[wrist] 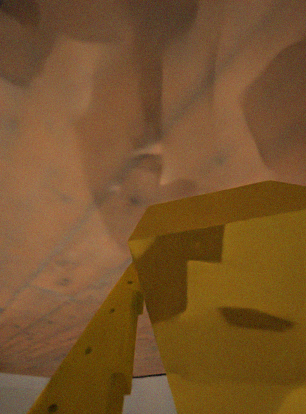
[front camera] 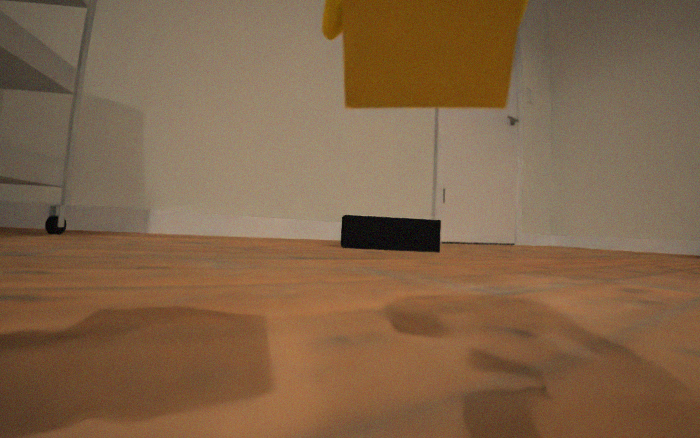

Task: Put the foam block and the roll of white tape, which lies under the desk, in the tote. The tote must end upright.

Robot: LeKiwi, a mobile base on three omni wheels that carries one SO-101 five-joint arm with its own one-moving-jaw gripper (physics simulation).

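Places are measured from the arm's base along level axes (x left, y back, z up), in centimetres.
Pixels of known places: hand, tool point: (wrist: 150, 266) (front camera: 498, 31).
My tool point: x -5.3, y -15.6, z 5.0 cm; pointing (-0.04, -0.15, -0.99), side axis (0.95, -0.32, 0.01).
Observation:
For each thing: its middle in the pictures, then the offset to it from my tool point. Level surfaces: height alone.
- yellow foam block, body centre: (wrist: 232, 301) (front camera: 415, 52) dy -2.8, dx +2.8, dz +0.6 cm
- low black box, body centre: (front camera: 386, 233) dy -88.6, dx -6.2, dz -8.9 cm
- wooden floor, surface height: dz -13.9 cm
The yellow foam block (front camera: 428, 56) (wrist: 230, 300) hangs in the air at the top of the front view and fills the lower right of the wrist view. My gripper (front camera: 338, 23) (wrist: 136, 280) is shut on it. One notched yellow jaw shows along the block's left side in the wrist view, and its rounded tip shows at the block's left in the front view. The other jaw is hidden by the block. A low black box (front camera: 390, 233), which looks like the tote, stands level on the floor ahead, apart from the block. Its inside is hidden. The white tape and the desk do not show.
A wheeled shelf cart (front camera: 77, 108) stands at the left of the front view. A closed door (front camera: 477, 180) is in the wall behind the black box, a little to its right. Shadows of the arm and block fall on the wooden floor (front camera: 309, 278) (wrist: 45, 175).

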